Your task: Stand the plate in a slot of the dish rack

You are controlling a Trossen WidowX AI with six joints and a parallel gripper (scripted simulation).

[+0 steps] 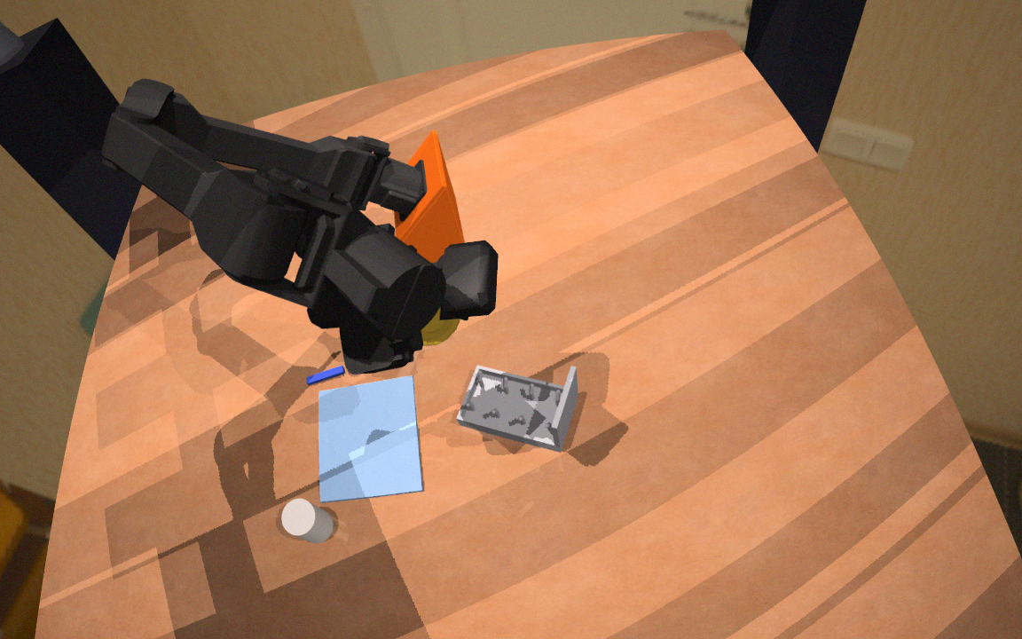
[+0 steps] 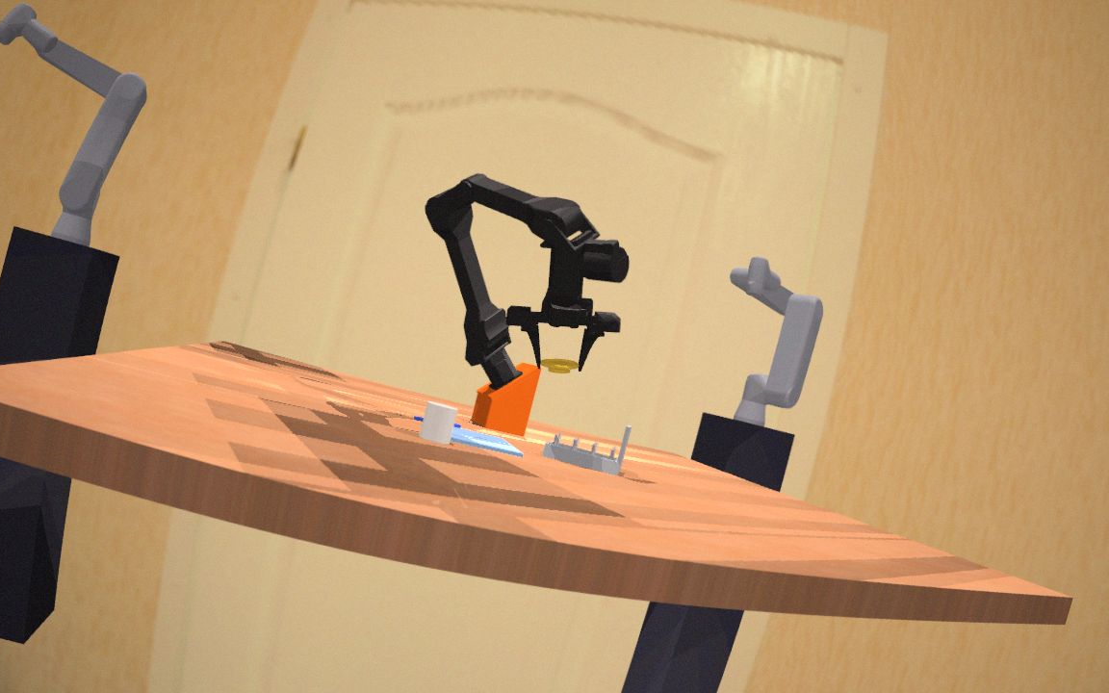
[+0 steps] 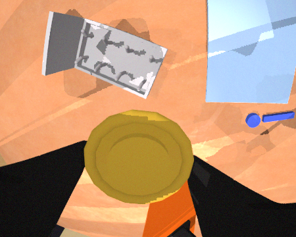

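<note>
Right now the grey dish rack is 6 cm ahead of my gripper tip, 6 cm to the left of it and 12 cm below it. From my gripper tip the other things lie so: blue spoon: 5 cm behind, 16 cm to the right, 14 cm below; then yellow plate: 1 cm above; then white cup: 16 cm ahead, 21 cm to the right, 12 cm below.
</note>
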